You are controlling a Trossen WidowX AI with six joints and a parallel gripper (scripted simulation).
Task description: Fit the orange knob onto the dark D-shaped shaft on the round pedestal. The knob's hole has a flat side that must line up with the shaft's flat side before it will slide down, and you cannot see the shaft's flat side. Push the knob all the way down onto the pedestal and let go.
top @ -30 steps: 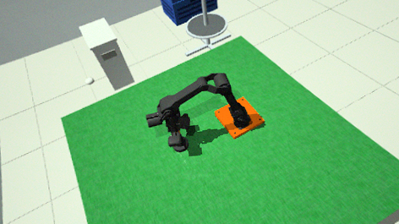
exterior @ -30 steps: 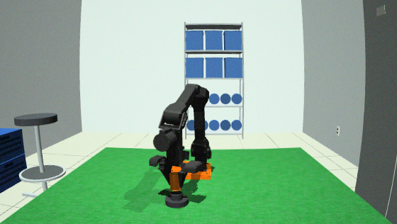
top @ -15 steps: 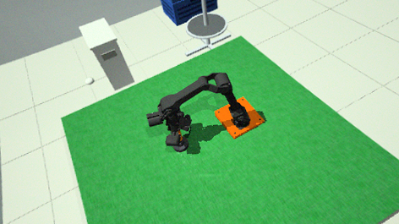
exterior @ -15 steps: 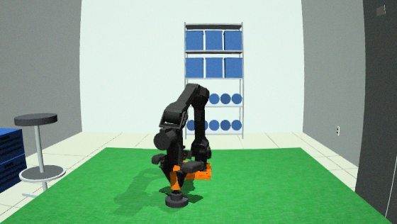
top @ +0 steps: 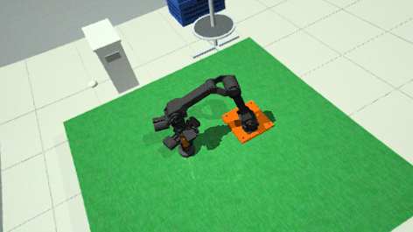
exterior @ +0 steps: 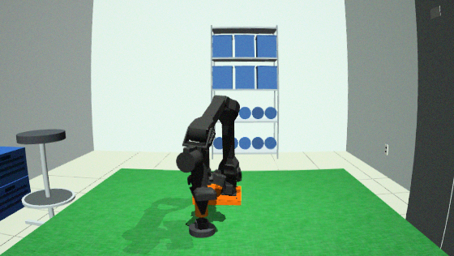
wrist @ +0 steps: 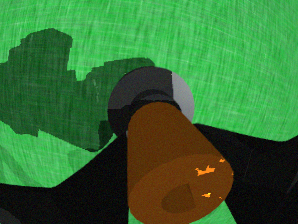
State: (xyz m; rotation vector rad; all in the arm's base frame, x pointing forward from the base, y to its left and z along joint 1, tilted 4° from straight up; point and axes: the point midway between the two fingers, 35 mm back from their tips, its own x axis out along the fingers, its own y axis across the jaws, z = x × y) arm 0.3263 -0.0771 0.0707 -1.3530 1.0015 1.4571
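My gripper tip is now 2 cm below the orange knob. From my gripper tip the other things lie so: dark round pedestal (4 cm below).
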